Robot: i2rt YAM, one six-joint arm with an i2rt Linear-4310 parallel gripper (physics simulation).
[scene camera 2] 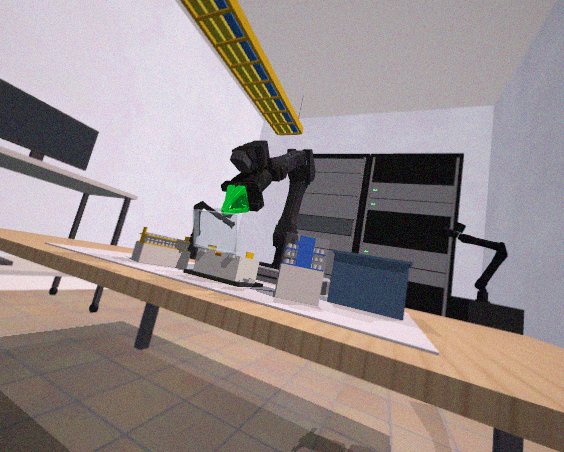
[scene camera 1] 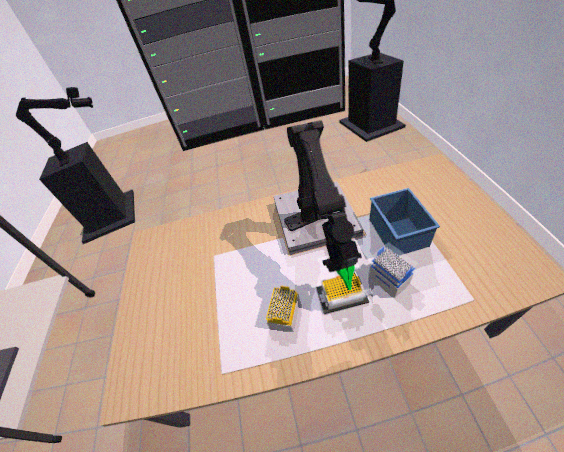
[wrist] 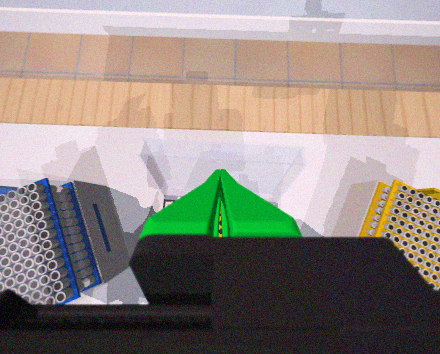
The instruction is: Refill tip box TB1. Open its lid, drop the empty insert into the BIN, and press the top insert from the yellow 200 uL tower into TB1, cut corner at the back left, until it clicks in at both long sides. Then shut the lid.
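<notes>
TB1 (scene camera 1: 347,302) (scene camera 2: 220,265) sits in a dark holder on the white mat. The yellow empty insert (scene camera 1: 334,290) is in it, without tips. TB1's clear lid (scene camera 2: 215,232) (wrist: 175,154) is raised and stands roughly upright. My gripper (scene camera 1: 350,288) (scene camera 2: 235,212) (wrist: 220,177) is shut, with nothing between its green fingers. Its tips are at the lid's top edge in scene camera 2; contact cannot be told. In the wrist view the fingers hide most of TB1. The yellow tower (scene camera 1: 282,306) (scene camera 2: 157,250) (wrist: 412,220) holds tips. The blue BIN (scene camera 1: 412,243) (scene camera 2: 367,287) stands at the back right.
A blue tip tower (scene camera 1: 393,267) (scene camera 2: 299,286) (wrist: 27,240) stands between TB1 and the BIN, to TB1's right in scene camera 1. The white mat (scene camera 1: 240,345) lies on the wooden table (scene camera 1: 160,310). The arm's base plate (scene camera 1: 300,244) is behind TB1.
</notes>
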